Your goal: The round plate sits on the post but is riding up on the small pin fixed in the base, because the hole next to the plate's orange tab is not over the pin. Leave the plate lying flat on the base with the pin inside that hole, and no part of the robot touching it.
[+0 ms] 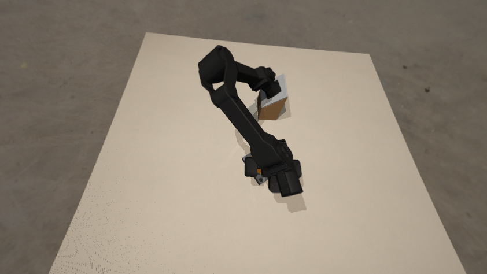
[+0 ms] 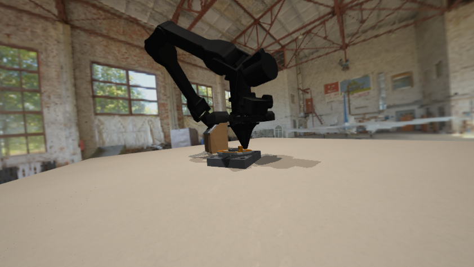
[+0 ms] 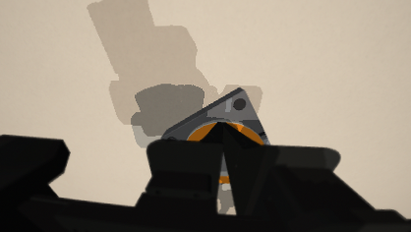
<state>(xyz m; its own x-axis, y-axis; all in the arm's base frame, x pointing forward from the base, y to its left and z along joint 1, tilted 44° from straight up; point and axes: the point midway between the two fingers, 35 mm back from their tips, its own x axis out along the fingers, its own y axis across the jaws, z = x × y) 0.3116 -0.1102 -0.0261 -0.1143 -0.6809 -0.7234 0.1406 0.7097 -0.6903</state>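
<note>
The round plate is 3 cm behind my gripper tip, 1 cm to the right of it and 1 cm below it. Also, from my gripper tip: square base: 5 cm behind, 2 cm below.
</note>
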